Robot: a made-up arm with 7 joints. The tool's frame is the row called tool.
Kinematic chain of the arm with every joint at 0, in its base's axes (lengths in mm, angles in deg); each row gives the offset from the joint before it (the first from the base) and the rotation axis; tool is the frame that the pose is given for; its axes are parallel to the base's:
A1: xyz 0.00 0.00 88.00 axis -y
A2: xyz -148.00 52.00 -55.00 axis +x
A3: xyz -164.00 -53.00 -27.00 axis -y
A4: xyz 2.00 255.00 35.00 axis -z
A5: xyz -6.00 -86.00 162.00 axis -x
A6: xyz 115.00 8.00 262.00 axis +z
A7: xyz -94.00 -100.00 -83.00 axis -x
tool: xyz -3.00 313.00 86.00
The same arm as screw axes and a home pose.
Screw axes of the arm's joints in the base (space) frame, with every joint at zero. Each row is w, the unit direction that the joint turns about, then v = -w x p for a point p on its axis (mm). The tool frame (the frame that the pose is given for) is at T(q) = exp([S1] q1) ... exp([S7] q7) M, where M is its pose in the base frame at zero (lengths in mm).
S1: w 0 -1 0 v 88 0 0
S2: w 1 0 0 v 0 33 -52
S3: w 0 -1 0 v 6 0 312
S4: w 0 0 -1 v -254 -310 0
S5: w -1 0 0 v 0 -203 168
S6: w 0 0 1 v 176 201 0
S7: w -1 0 0 v 0 -382 76
M: xyz -298 389 468 (mm) rpy 0 0 0 (deg, as in URDF)

